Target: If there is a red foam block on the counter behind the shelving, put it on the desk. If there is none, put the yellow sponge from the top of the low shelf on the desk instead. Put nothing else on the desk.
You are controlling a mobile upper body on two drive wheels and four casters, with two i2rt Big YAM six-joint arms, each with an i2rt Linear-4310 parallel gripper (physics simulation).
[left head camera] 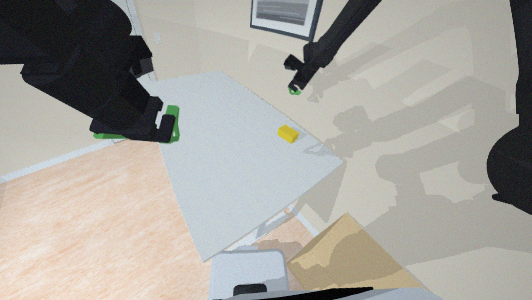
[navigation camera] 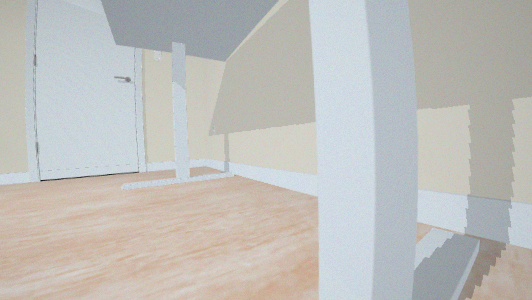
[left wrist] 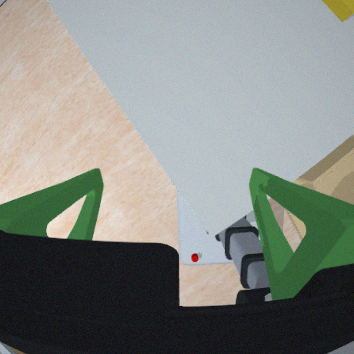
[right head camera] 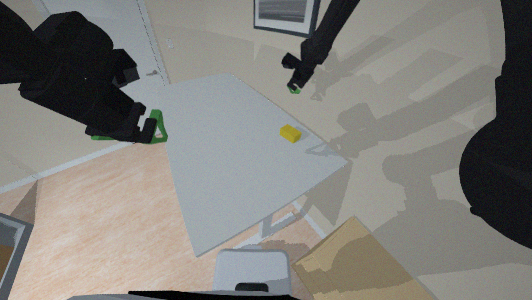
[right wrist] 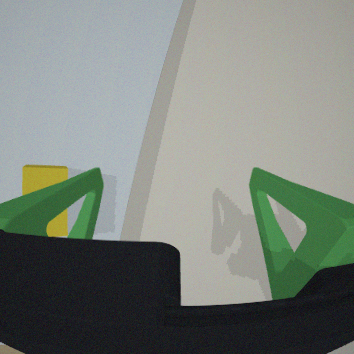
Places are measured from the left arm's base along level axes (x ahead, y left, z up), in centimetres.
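Where they show: left gripper, between the fingertips: [left head camera: 156, 136] [left wrist: 175, 176] [right head camera: 148, 137]; right gripper, between the fingertips: [left head camera: 295, 87] [right head camera: 296, 85] [right wrist: 175, 175].
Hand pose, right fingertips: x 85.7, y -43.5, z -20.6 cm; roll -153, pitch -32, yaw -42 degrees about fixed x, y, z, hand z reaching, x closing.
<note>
After its pixels a point has its place.
The yellow sponge [left head camera: 288, 134] @[x 72.3, y -41.5, z -41.6 cm] [right head camera: 290, 133] @[x 72.8, y -41.7, z -41.5 cm] [right wrist: 45, 179] @[x 78.0, y -40.1, z -41.5 cm] lies on the pale grey desk [left head camera: 230, 150] @[x 63.6, y -11.8, z -46.0 cm] [right head camera: 235, 160] @[x 57.1, y -14.6, z -46.0 cm] [left wrist: 200, 90] @[x 49.4, y -4.9, z -46.0 cm] [right wrist: 75, 75] @[x 92.2, y -31.5, z -46.0 cm], near its wall-side edge. A corner of the sponge [left wrist: 342, 9] @[x 71.4, y -41.9, z -43.1 cm] shows at the top right of the left wrist view. My right gripper [left head camera: 295, 91] @[x 85.7, y -43.5, z -20.6 cm] [right head camera: 294, 90] @[x 85.7, y -43.5, z -20.6 cm] [right wrist: 175, 175] @[x 85.7, y -43.5, z -20.6 cm] is open and empty, raised beside the sponge toward the wall. My left gripper [left wrist: 175, 176] @[x 35.0, y 0.1, z -13.5 cm] is open and empty, above the desk's left edge in the head views. The red foam block, the counter and the low shelf do not show.
A tan box [left head camera: 350, 255] @[x 17.3, y -76.9, z -80.0 cm] [right head camera: 365, 260] @[x 16.9, y -83.3, z -80.0 cm] and a light grey bin or seat [left head camera: 250, 267] @[x 20.5, y -23.2, z -115.0 cm] [right head camera: 252, 265] @[x 21.1, y -22.4, z -115.0 cm] stand near the desk's near corner. Desk legs [navigation camera: 345, 150] @[x 46.4, y -27.8, z -119.1 cm] [navigation camera: 180, 110] @[x 151.9, y 34.1, z -94.0 cm] rise from the floor. A framed picture [left head camera: 312, 30] @[x 96.8, y -48.9, z 5.5 cm] hangs on the wall. A door [navigation camera: 87, 100] @[x 186.2, y 141.0, z -71.1 cm] is at the left.
</note>
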